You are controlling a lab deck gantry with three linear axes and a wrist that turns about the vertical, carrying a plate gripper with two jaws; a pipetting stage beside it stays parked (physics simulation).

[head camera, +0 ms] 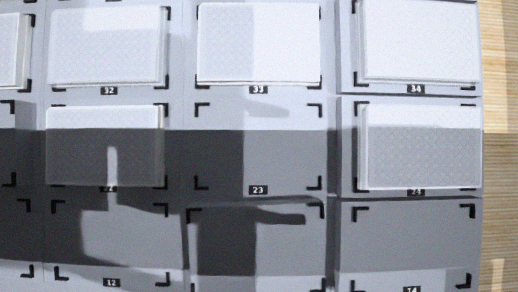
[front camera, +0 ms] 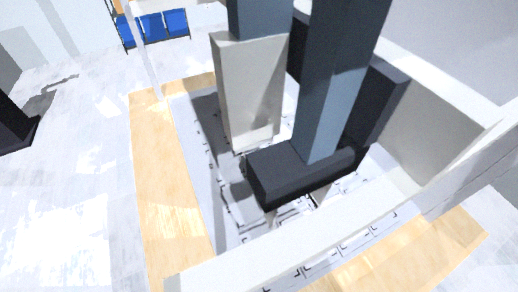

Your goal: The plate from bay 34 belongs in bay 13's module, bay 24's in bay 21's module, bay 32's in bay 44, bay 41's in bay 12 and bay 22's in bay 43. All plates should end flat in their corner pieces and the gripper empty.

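Where they show: gripper, fingertip midpoint: (front camera: 292, 211); robot's base, link origin: (front camera: 194, 121).
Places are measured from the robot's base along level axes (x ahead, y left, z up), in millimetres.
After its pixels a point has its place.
Observation:
In the head view, plates sit at bay 34 (head camera: 420, 42) @(x 552, y 253, z 29 mm), bay 24 (head camera: 425, 155) @(x 555, y 142, z 29 mm), bay 32 (head camera: 107, 55) @(x 235, y 244, z 14 mm) and bay 22 (head camera: 100, 160) @(x 230, y 135, z 14 mm). Bay 12 (head camera: 135, 240) @(x 258, y 47, z 0 mm) and the raised module of bay 13 (head camera: 285, 250) @(x 419, y 47, z 19 mm) hold no plate. A partly visible bay at the left edge, beside 22, shows bare surface (head camera: 6, 150) @(x 123, y 145, z 19 mm). Bays 41, 43 and 44 do not show in the head view. In the front view my gripper (front camera: 296, 216) @(x 522, y 105, z 159 mm) hangs low over the deck, its two jaws apart, with no plate seen held between them. The gripper's dark body hides many bays.
A plate (head camera: 257, 42) @(x 391, y 255, z 14 mm) sits at bay 33, and part of another (head camera: 9, 50) @(x 117, y 255, z 14 mm) shows left of 32. The parked pipetting stage (front camera: 252, 95) stands behind the gripper. A pale beam (front camera: 300, 235) @(x 619, y 21, z 400 mm) crosses the front. Wood edging (front camera: 160, 190) (head camera: 500, 75) borders the deck.

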